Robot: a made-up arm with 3 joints. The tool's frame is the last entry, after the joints.
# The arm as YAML. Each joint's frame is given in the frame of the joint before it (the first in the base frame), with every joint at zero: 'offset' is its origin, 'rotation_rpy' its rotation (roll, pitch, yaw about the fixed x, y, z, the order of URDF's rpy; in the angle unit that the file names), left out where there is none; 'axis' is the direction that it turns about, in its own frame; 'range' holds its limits. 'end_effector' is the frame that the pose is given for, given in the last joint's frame.
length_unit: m
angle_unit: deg
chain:
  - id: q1
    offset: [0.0, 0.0, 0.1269]
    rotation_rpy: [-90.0, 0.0, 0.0]
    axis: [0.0, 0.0, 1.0]
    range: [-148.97, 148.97]
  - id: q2
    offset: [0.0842, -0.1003, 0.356]
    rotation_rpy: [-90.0, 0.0, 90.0]
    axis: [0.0, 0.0, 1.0]
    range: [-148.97, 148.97]
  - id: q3
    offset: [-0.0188, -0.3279, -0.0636]
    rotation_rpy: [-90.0, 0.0, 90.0]
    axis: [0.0, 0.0, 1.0]
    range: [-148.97, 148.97]
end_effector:
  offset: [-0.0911, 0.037, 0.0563]
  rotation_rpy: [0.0, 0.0, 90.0]
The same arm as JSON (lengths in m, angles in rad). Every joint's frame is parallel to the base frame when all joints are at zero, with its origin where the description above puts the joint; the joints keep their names.
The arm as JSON. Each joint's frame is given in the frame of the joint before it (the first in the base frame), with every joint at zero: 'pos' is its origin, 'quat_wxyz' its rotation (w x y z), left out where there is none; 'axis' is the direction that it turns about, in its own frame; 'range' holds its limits. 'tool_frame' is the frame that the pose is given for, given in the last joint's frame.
{
  "length_unit": "m",
  "angle_unit": "rad",
  "joints": [
    {
      "joint": "q1",
      "pos": [
        0.0,
        0.0,
        0.1269
      ],
      "axis": "+y",
      "range": [
        -2.6,
        2.6
      ]
    },
    {
      "joint": "q2",
      "pos": [
        0.0842,
        0.356,
        0.1003
      ],
      "axis": "-x",
      "range": [
        -2.6,
        2.6
      ]
    },
    {
      "joint": "q3",
      "pos": [
        0.0636,
        0.3279,
        0.0188
      ],
      "axis": "+z",
      "range": [
        -2.6,
        2.6
      ]
    }
  ],
  "tool_frame": {
    "pos": [
      0.037,
      0.0911,
      0.0563
    ]
  }
}

